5 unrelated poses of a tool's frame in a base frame.
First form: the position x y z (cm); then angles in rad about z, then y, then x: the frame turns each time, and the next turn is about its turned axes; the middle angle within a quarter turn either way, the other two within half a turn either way.
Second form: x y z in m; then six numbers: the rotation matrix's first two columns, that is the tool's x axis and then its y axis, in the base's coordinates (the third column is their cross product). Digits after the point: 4 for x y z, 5 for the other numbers.
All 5 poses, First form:
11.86, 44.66, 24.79, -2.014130, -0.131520, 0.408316
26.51, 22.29, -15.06, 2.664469, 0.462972, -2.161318
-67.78, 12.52, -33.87, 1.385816, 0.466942, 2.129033
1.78, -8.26, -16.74, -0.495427, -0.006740, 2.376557
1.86, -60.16, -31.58, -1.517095, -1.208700, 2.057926
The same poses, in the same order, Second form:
0.1186, 0.4466, 0.2479, -0.42525, -0.89553, 0.13114, 0.85140, -0.34665, 0.39364
0.2651, 0.2229, -0.1506, -0.79481, 0.41088, -0.44661, 0.58524, 0.32425, -0.74321
-0.6778, 0.1252, -0.3387, 0.16424, 0.87772, -0.45016, 0.59088, 0.27788, 0.75739
0.0178, -0.0826, -0.1674, 0.87975, -0.47540, 0.00674, -0.34705, -0.63241, 0.69255
0.0186, -0.6016, -0.3158, 0.01901, -0.35372, 0.93516, -0.51177, 0.80006, 0.31303

